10 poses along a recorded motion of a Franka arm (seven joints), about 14 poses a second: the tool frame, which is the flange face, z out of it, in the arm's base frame.
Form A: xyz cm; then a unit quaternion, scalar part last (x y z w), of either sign.
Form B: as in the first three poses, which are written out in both.
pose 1, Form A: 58.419 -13.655 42.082 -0.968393 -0.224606 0.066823 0.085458
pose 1, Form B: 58.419 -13.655 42.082 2.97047 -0.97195 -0.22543 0.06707
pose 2, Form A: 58.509 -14.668 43.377 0.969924 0.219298 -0.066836 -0.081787
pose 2, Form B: 58.509 -14.668 43.377 2.97784 -0.97318 -0.22004 0.06706
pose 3, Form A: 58.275 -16.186 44.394 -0.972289 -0.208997 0.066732 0.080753
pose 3, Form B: 58.275 -16.186 44.394 2.97991 -0.97547 -0.20968 0.06695
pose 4, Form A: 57.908 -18.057 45.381 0.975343 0.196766 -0.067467 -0.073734
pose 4, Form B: 57.908 -18.057 45.381 2.99399 -0.97801 -0.19730 0.06765
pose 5, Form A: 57.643 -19.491 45.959 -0.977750 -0.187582 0.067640 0.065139
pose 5, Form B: 57.643 -19.491 45.959 3.01122 -0.97983 -0.18798 0.06778
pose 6, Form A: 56.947 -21.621 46.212 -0.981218 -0.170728 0.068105 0.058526
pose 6, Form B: 56.947 -21.621 46.212 3.02447 -0.98290 -0.17102 0.06822
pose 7, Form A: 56.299 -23.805 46.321 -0.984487 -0.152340 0.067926 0.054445
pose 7, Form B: 56.299 -23.805 46.321 3.03265 -0.98595 -0.15257 0.06803
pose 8, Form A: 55.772 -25.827 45.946 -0.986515 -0.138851 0.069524 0.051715
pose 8, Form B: 55.772 -25.827 45.946 3.03812 -0.98784 -0.13904 0.06962
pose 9, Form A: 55.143 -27.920 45.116 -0.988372 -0.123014 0.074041 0.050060
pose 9, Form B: 55.143 -27.920 45.116 3.04143 -0.98961 -0.12317 0.07413
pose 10, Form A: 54.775 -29.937 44.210 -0.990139 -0.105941 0.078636 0.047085
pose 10, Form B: 54.775 -29.937 44.210 3.04739 -0.99124 -0.10606 0.07872
